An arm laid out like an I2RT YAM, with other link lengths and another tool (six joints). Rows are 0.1 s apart.
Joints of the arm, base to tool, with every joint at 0 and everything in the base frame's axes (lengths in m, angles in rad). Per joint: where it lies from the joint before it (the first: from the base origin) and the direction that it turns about. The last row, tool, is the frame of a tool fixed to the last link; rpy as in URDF.
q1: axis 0 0 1 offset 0 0 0.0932
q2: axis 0 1 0 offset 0.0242 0.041 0.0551
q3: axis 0 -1 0 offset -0.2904 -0.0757 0
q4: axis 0 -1 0 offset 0.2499 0.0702 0.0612
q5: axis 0 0 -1 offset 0.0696 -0.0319 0.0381
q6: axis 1 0 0 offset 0.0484 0 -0.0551
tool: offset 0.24 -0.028 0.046 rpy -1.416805 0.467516 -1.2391
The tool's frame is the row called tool.
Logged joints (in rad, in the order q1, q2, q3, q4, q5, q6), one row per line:
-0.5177 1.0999 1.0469 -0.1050 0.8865 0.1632
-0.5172 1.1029 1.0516 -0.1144 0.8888 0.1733
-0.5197 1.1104 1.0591 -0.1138 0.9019 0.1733
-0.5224 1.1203 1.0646 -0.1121 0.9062 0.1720
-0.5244 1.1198 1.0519 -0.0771 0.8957 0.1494
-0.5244 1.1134 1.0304 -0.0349 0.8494 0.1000
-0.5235 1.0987 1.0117 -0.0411 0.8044 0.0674
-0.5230 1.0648 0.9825 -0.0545 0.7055 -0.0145
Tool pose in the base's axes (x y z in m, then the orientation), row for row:
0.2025 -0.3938 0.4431 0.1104 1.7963 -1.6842
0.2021 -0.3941 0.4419 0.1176 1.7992 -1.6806
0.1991 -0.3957 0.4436 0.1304 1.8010 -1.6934
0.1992 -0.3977 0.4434 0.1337 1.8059 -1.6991
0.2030 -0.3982 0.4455 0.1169 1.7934 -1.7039
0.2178 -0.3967 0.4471 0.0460 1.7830 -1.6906
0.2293 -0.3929 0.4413 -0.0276 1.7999 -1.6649
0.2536 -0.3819 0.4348 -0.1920 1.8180 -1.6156
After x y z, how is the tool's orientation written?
As a rotation vector, in radians.
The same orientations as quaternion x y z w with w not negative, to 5 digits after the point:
0.04225 0.68745 -0.64454 0.33196
0.04501 0.68856 -0.64317 0.33196
0.04978 0.68755 -0.64647 0.32691
0.05095 0.68820 -0.64750 0.32330
0.04462 0.68449 -0.65033 0.32643
0.01763 0.68350 -0.64808 0.33541
-0.01059 0.69085 -0.63903 0.33801
-0.07390 0.69975 -0.62185 0.34379

